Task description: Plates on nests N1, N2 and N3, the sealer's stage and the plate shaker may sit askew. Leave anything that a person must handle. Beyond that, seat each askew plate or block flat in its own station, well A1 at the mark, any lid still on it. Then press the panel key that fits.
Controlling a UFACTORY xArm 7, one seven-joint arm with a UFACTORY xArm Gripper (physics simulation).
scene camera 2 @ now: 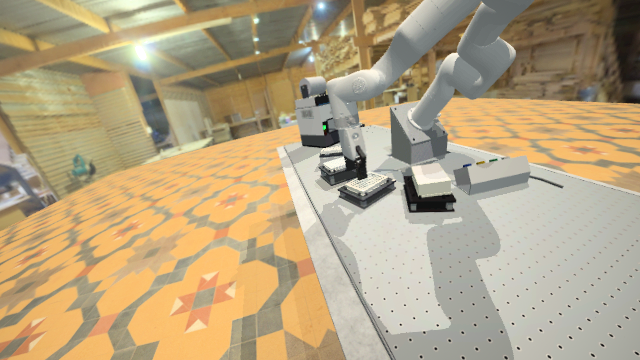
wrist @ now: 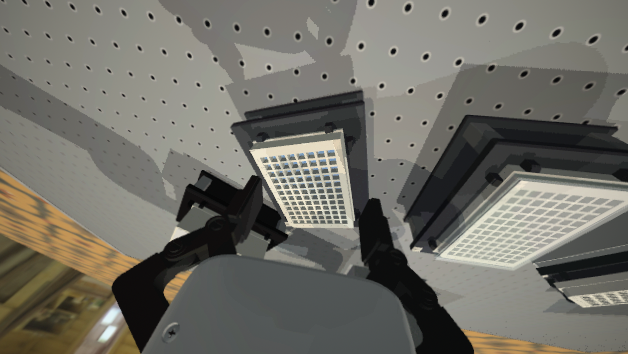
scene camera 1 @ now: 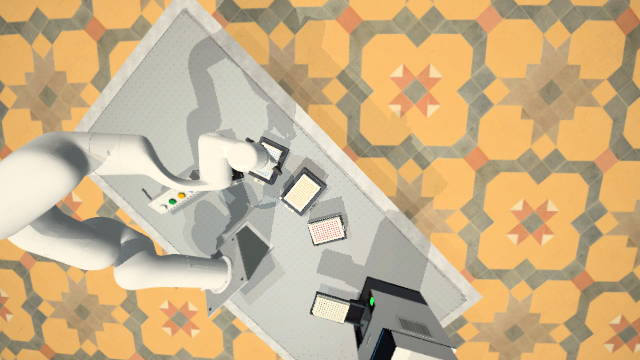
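Observation:
My gripper point(scene camera 1: 265, 157) point(scene camera 2: 358, 169) point(wrist: 313, 199) is open and empty, its fingers on either side of and above a blue-welled plate point(scene camera 1: 274, 150) point(scene camera 2: 370, 183) point(wrist: 310, 187) on a dark nest. I cannot tell if that plate is fully flat. A yellow-welled plate point(scene camera 1: 302, 192) point(scene camera 2: 335, 165) point(wrist: 530, 220) lies on the neighbouring nest. A red-welled plate point(scene camera 1: 326, 230) is on the third. A cream plate point(scene camera 1: 330, 307) lies on the sealer's stage. A white block point(scene camera 2: 431, 181) looks turned and tilted on the black shaker point(scene camera 2: 431, 205). Nest labels and A1 marks are unreadable.
The key panel point(scene camera 1: 161, 204) point(scene camera 2: 495, 176) stands beside the shaker; green and yellow keys show in scene camera 1, and the arm covers part of it. The sealer point(scene camera 1: 410, 317) point(scene camera 2: 316, 120) stands at one end of the table. The arm's grey base point(scene camera 1: 240, 260) point(scene camera 2: 417, 137) stands behind the nests.

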